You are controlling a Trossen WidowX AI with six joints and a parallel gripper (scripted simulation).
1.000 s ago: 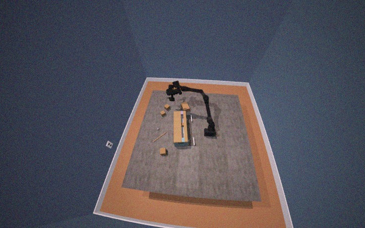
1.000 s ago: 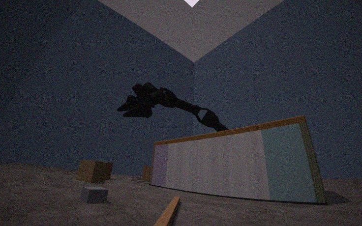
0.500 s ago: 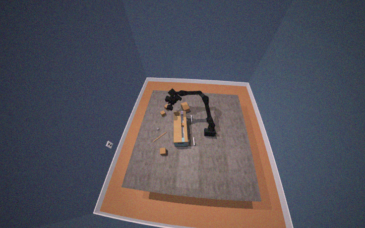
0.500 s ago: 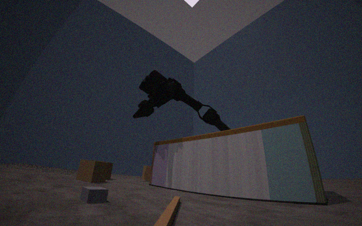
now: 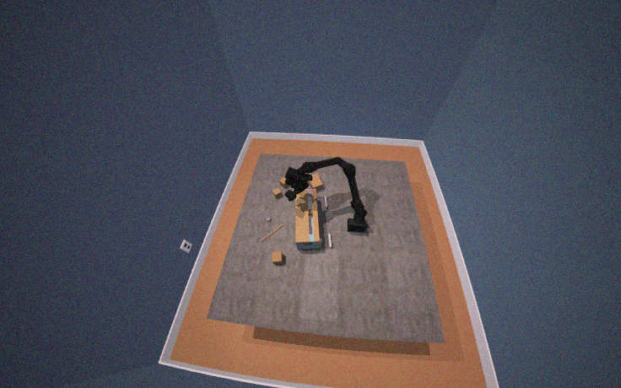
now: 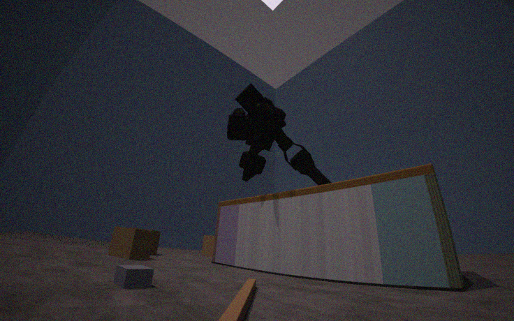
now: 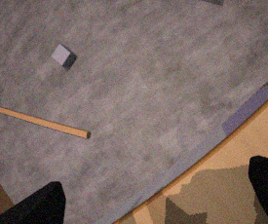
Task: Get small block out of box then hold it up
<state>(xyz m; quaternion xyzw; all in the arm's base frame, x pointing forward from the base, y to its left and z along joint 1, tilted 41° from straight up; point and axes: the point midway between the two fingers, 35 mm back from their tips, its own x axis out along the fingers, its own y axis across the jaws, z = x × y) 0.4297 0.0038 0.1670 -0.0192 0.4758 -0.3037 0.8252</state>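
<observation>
Right now the long box is 13 cm behind my gripper tip, 8 cm to the left of it and 12 cm below it. From my gripper tip the other things lie so: grey cube 18 cm ahead, 8 cm to the left, 18 cm below; then stick 14 cm ahead, 17 cm to the left, 18 cm below; then orange block 11 cm behind, 5 cm to the left, 10 cm below.
</observation>
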